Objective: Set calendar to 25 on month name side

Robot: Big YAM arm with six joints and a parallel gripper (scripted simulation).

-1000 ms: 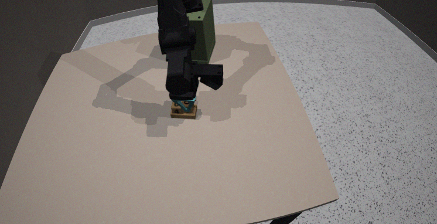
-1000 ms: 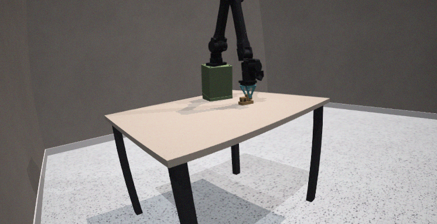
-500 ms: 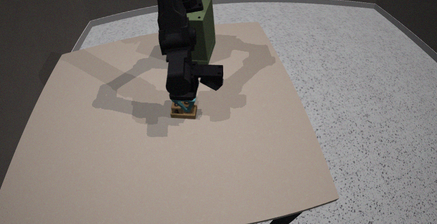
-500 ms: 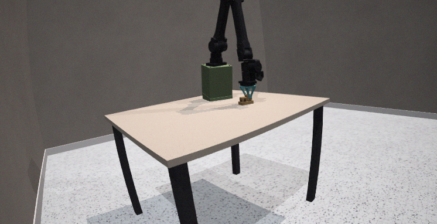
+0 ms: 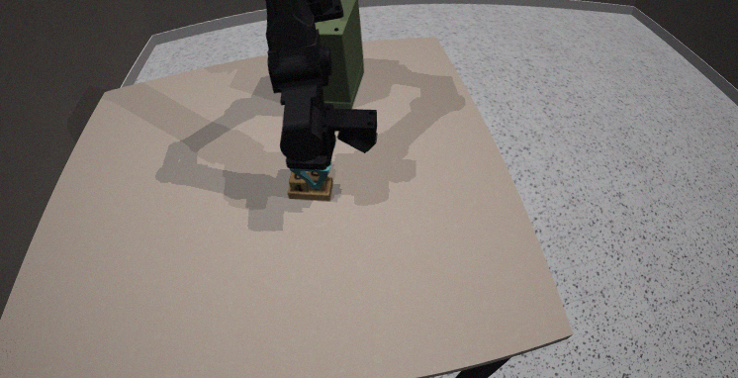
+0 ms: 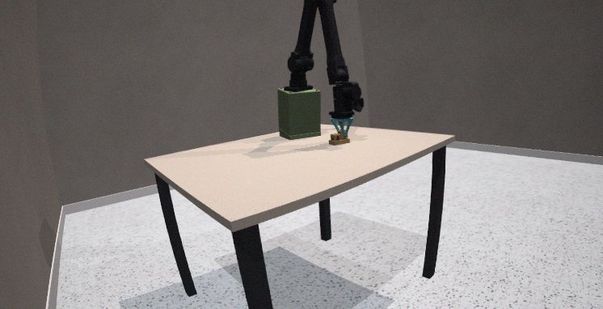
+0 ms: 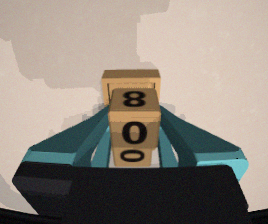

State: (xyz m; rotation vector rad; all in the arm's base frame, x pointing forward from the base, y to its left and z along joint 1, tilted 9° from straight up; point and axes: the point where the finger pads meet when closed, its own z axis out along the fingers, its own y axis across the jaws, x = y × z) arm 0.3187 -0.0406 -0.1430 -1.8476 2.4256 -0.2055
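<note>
Now: the wooden tray 10 mm behind my hand, 20 mm to the right of it and 30 mm below it.
</note>
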